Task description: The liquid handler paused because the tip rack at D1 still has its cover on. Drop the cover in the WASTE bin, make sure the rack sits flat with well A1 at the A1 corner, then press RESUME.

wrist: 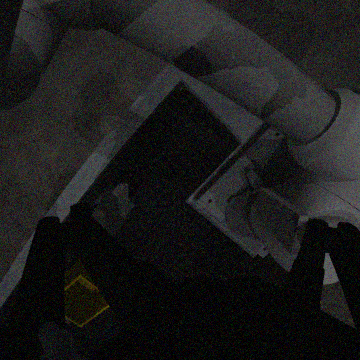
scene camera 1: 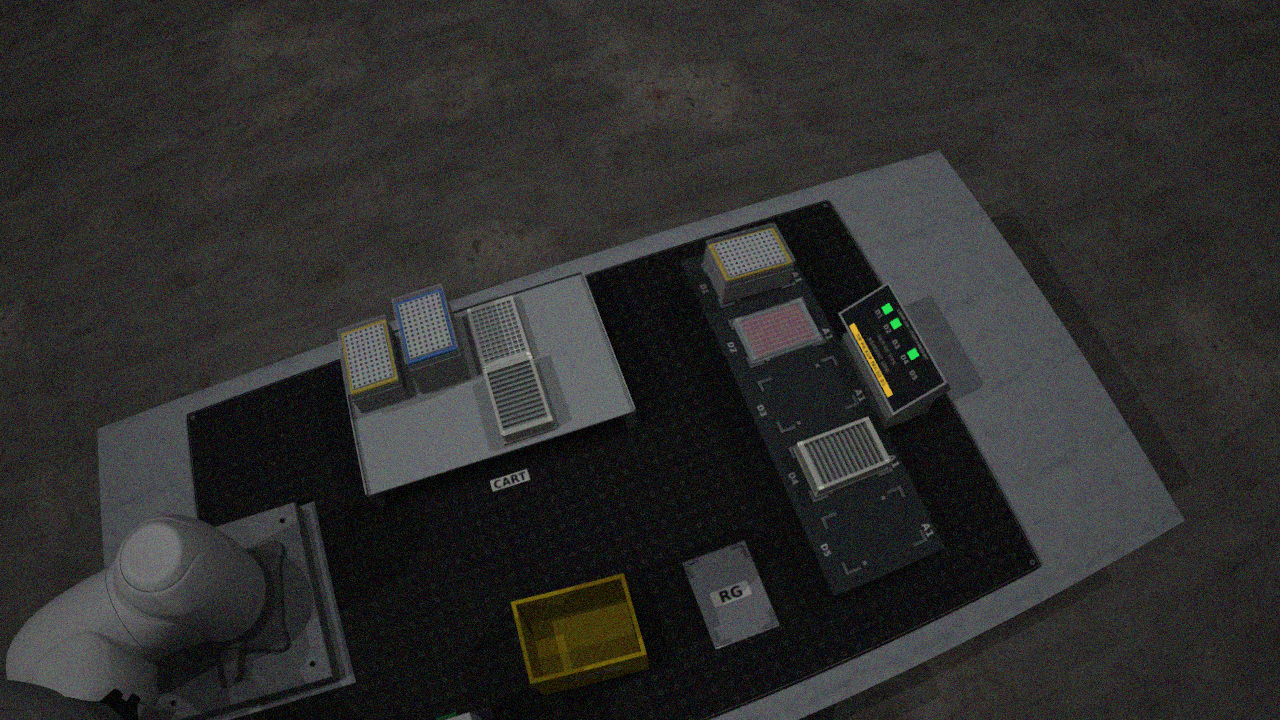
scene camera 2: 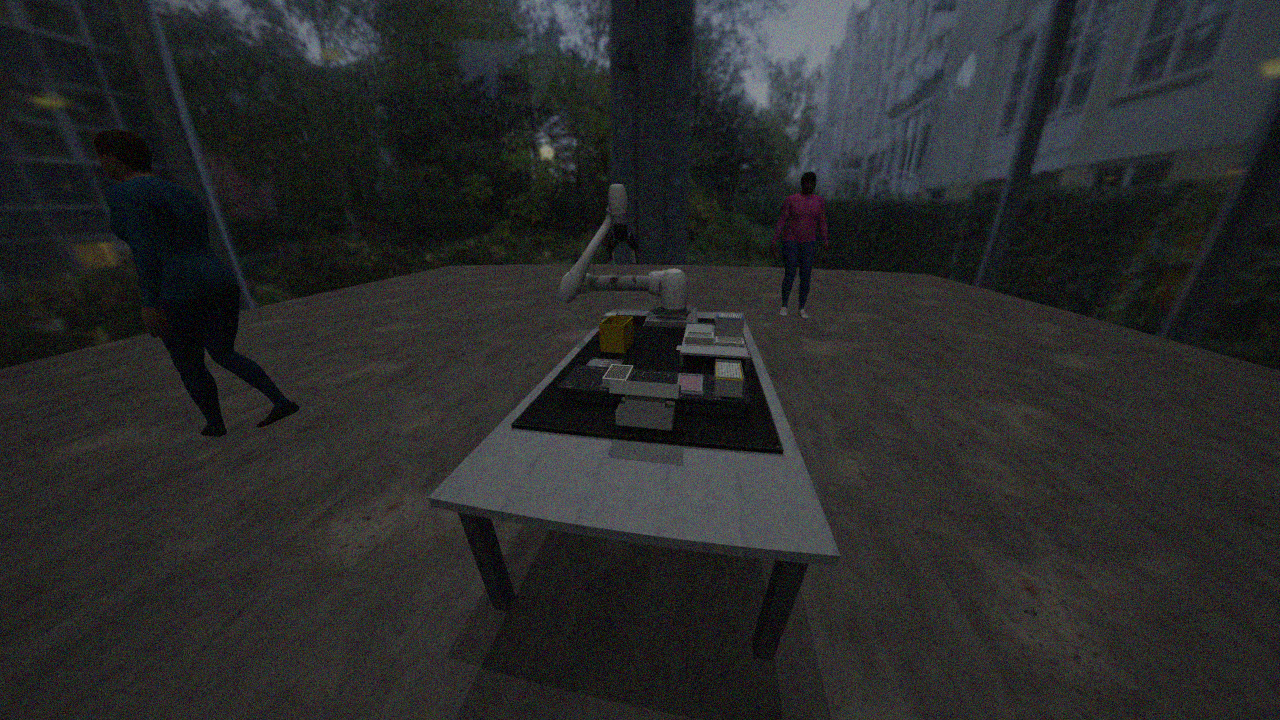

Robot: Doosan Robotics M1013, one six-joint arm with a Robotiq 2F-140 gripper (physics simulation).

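Pixels of known places: gripper, fingertip midpoint: (wrist: 193,199) (scene camera 2: 623,263); arm's base, origin of the base link: (scene camera 1: 236,602) (scene camera 2: 673,314).
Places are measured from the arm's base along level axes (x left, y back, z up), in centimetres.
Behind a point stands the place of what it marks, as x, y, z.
A tip rack (scene camera 1: 750,255) @(39.5, -93.4, 9.5) (scene camera 2: 728,371) @(40.7, -96.5, 9.4) with a yellow rim stands level at D1; I cannot tell whether a clear cover is on it. An A1 label shows at its right corner; well A1 is too small to make out. The yellow bin (scene camera 1: 581,626) @(-11.9, -54.7, -2.6) (scene camera 2: 615,334) @(-12.4, -62.8, 5.9) (wrist: 86,302) @(-9.6, -62.0, 2.4) stands on the dark mat, with a paler patch inside that I cannot identify. A blurred pale box (wrist: 117,202), possibly the RESUME button's, shows in the wrist view; its label is unreadable. My gripper (scene camera 2: 624,248) @(-27.7, -11.6, 31.5) (wrist: 193,199) @(-27.7, -11.6, 31.5) is open and empty, high above the bin side of the table.
The CART shelf (scene camera 1: 590,358) @(29.9, -64.2, 2.8) holds two tip racks and two plates. A pink plate (scene camera 1: 776,330) @(28.1, -95.2, 3.2) is at D2, a white plate (scene camera 1: 843,454) @(3.7, -98.9, 4.6) at D4. The status panel (scene camera 1: 913,385) @(10.5, -112.2, 8.9) shows three green lights. The RG plate (scene camera 1: 729,617) @(-15.3, -76.6, -2.4) lies beside the bin. Two people stand beyond the table.
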